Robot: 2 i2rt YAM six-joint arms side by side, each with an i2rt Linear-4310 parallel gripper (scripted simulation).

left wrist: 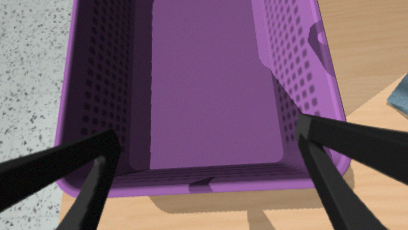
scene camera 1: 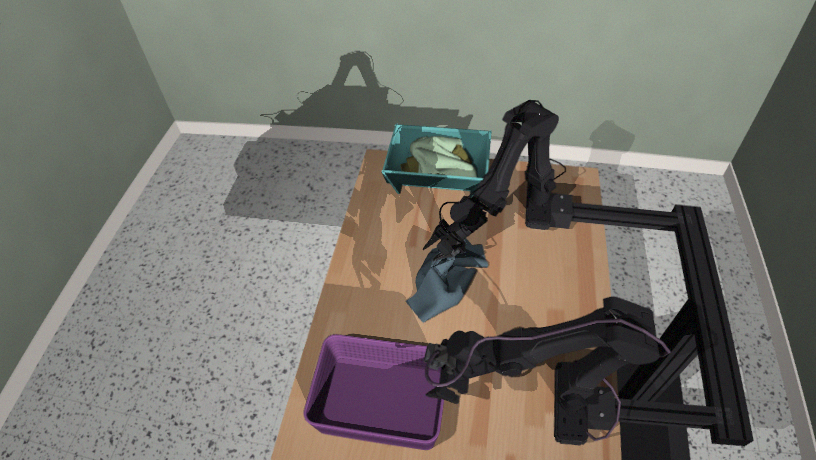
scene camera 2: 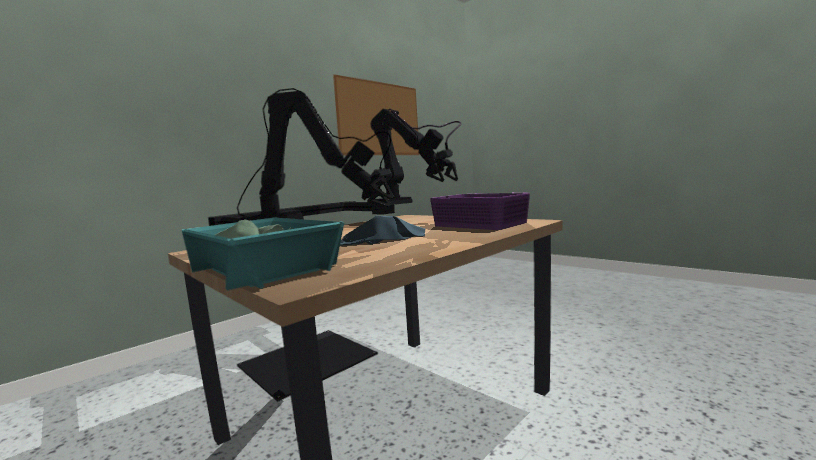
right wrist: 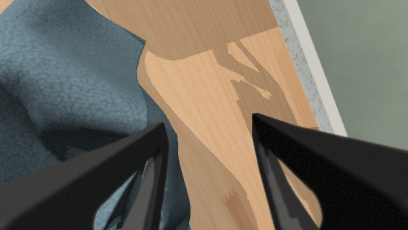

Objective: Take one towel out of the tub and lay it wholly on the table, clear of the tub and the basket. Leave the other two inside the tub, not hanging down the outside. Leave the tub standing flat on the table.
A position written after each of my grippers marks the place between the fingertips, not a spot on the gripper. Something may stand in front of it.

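The left wrist view gives me my left gripper [left wrist: 204, 132] together with a purple basket [left wrist: 200, 103]. In scene camera 1 I find the basket again [scene camera 1: 378, 386]. Scene camera 2 is where I see my right gripper [scene camera 2: 391, 201]. That right gripper is visible in the right wrist view too [right wrist: 208, 129], but the purple basket is out of frame in the right wrist view.
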